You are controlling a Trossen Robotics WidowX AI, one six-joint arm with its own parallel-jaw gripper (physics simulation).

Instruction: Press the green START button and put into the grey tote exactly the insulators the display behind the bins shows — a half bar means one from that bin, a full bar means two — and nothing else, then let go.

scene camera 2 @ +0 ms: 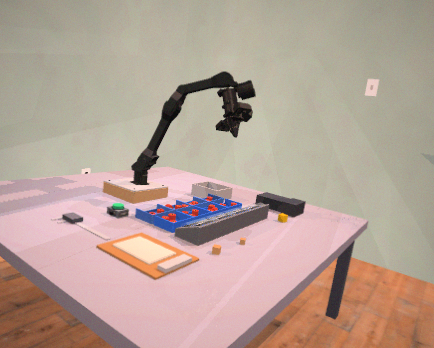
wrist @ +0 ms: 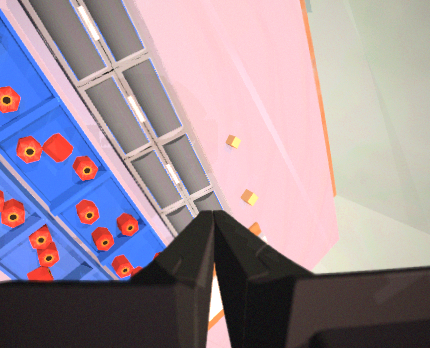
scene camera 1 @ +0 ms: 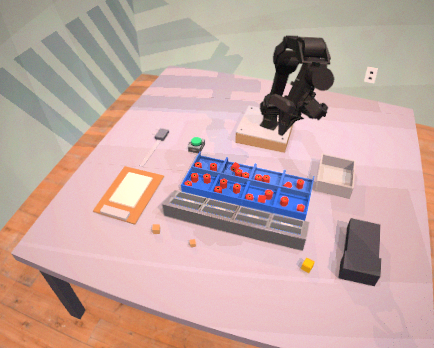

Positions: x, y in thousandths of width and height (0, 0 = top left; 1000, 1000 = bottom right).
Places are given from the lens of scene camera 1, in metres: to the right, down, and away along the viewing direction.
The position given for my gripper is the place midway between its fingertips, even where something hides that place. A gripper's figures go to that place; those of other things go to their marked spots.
my gripper (scene camera 1: 646, 389): 0.17, -0.10, 1.00
grey tote (scene camera 1: 773, 507): 0.44, 0.01, 1.33
black box (scene camera 1: 831, 757): 0.41, 0.26, 1.00
The marked spots on the grey tote and the black box are 0.41 m apart.
